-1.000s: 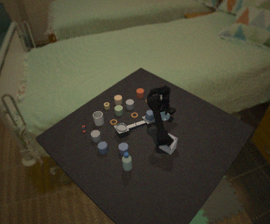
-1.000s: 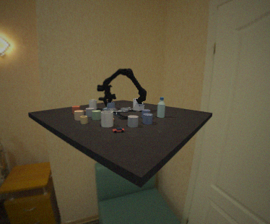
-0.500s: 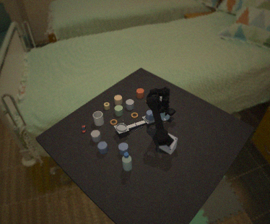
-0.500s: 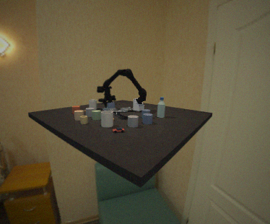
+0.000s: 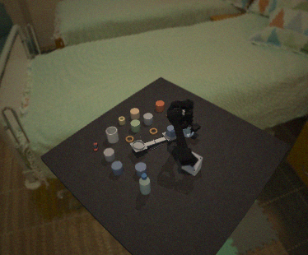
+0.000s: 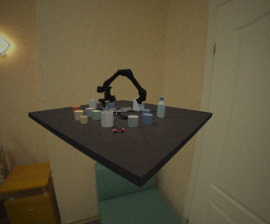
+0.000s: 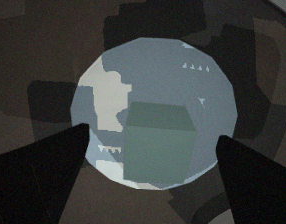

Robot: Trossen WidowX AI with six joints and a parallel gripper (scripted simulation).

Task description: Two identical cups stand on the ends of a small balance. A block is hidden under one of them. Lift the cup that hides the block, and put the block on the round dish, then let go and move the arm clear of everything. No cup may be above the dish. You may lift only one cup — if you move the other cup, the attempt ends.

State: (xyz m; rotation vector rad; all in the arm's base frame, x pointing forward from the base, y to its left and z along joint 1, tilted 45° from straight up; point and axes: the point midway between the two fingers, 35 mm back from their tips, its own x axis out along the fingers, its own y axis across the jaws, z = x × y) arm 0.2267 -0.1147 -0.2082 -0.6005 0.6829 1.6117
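My gripper tip is now 10 mm below the teal block. From my gripper tip the other things lie so: round pale blue dish (10 mm below); green cup (300 mm ahead, 230 mm to the left, 20 mm above); orange cup (340 mm ahead, 20 mm to the right, 20 mm above).
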